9 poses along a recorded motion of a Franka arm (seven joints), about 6.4 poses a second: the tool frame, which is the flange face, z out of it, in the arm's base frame.
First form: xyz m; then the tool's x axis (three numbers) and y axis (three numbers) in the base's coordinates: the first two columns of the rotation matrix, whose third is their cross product.
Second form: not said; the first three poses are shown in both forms.
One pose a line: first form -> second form
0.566 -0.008 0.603 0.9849 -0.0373 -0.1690 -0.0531 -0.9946 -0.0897 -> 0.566 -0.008 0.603 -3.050 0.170 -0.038
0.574 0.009 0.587 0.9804 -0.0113 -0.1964 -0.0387 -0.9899 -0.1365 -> 0.574 0.009 0.587 -3.002 0.198 -0.012
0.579 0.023 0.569 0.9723 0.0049 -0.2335 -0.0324 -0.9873 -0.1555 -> 0.579 0.023 0.569 -2.981 0.236 0.005
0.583 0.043 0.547 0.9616 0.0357 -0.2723 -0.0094 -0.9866 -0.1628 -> 0.583 0.043 0.547 -2.972 0.276 0.037
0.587 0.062 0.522 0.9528 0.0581 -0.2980 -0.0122 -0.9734 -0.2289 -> 0.587 0.062 0.522 -2.899 0.303 0.061
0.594 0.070 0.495 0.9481 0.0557 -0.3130 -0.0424 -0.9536 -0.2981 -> 0.594 0.070 0.495 -2.822 0.318 0.059
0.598 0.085 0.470 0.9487 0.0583 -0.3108 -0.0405 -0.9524 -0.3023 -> 0.598 0.085 0.470 -2.818 0.316 0.061
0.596 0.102 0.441 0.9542 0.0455 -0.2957 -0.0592 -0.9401 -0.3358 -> 0.596 0.102 0.441 -2.782 0.300 0.048
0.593 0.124 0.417 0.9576 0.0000 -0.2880 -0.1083 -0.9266 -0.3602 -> 0.593 0.124 0.417 -2.756 0.292 0.000
